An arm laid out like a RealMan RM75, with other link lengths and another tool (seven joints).
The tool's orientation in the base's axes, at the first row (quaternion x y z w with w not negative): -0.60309 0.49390 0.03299 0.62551
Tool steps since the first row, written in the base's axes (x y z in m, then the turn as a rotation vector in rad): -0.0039 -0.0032 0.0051 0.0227 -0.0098 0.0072; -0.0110 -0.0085 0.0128 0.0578 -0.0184 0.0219; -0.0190 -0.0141 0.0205 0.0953 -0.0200 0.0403; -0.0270 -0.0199 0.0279 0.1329 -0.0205 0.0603; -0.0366 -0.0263 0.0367 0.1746 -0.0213 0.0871; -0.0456 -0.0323 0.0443 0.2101 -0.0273 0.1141
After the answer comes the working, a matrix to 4 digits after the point.
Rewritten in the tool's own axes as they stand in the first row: -0.0036 -0.0021 -0.0059 0.0123 -0.0223 0.0039; -0.0093 -0.0045 -0.0158 0.0253 -0.0576 0.0142; -0.0154 -0.0065 -0.0265 0.0332 -0.0952 0.0307; -0.0211 -0.0083 -0.0373 0.0395 -0.1337 0.0477; -0.0282 -0.0103 -0.0498 0.0436 -0.1799 0.0654; -0.0345 -0.0117 -0.0613 0.0472 -0.2236 0.0754
The tool's axes in the first row as the columns of a matrix, in the base's axes (rounded; the answer above uses it unrounded):
0.5100 -0.6370 0.5781
-0.5545 0.2704 0.7871
-0.6577 -0.7219 -0.2153

